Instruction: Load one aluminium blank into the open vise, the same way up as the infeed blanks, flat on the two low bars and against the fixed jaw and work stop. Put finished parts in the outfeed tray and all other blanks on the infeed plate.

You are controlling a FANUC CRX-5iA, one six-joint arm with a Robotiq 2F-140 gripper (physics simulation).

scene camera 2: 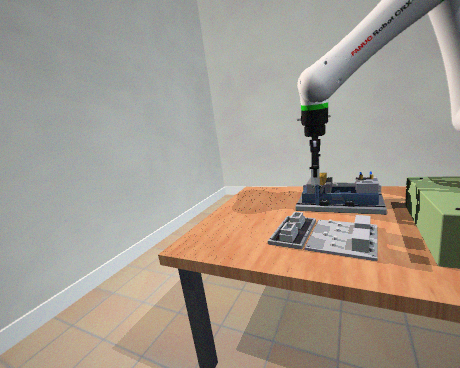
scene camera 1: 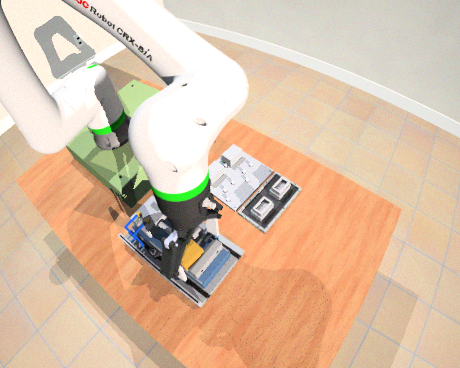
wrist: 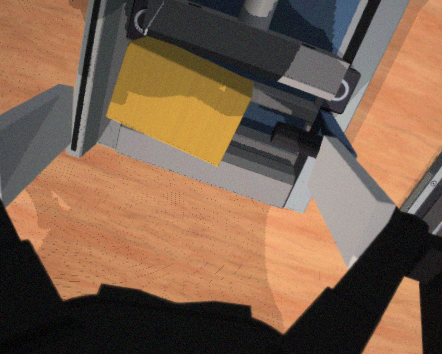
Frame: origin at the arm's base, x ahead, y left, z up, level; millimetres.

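Seen in the pictures: gripper, fingertip midpoint: (scene camera 2: 315, 178) (scene camera 1: 197, 254) (wrist: 196, 138); arm's base at its link origin: (scene camera 1: 115, 132).
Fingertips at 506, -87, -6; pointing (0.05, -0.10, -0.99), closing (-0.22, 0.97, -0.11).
Pixels of each thing's top centre, then the offset from my fingertips to it, as dx, dy, dz. Level surfaces: height alone.
- yellow block at its top centre: (wrist: 175, 107) (scene camera 1: 187, 252) (scene camera 2: 320, 174) -15, -15, +13
- vise at its top centre: (scene camera 1: 173, 234) (scene camera 2: 338, 179) -83, -6, -4
- infeed plate at its top centre: (scene camera 1: 234, 175) (scene camera 2: 342, 235) -137, +273, -95
- table at its surface level: dz -103
A yellow block (scene camera 1: 192, 255) (scene camera 2: 323, 177) (wrist: 180, 105) sits at the vise (scene camera 1: 216, 266) (scene camera 2: 340, 196) (wrist: 200, 170), beside the dark jaw in the wrist view; how it rests underneath is hidden. My gripper (scene camera 1: 197, 250) (scene camera 2: 315, 180) (wrist: 196, 138) is open and low over that end of the vise, with its fingers wide apart on either side of the block and nothing gripped. Grey blanks (scene camera 1: 231, 156) (scene camera 2: 362, 221) (scene camera 2: 361, 244) stand on the infeed plate (scene camera 1: 259, 173) (scene camera 2: 320, 243). Two pale hollow parts (scene camera 1: 281, 186) (scene camera 2: 288, 236) sit in the outfeed tray (scene camera 1: 274, 200) (scene camera 2: 302, 233).
The outfeed tray and infeed plate lie side by side, next to the vise. A green block-like stand (scene camera 1: 100, 160) (scene camera 2: 435, 200) is at the robot's side of the table (scene camera 1: 350, 225) (scene camera 2: 215, 240). Blue tubing (scene camera 1: 132, 230) rises at the vise's other end.
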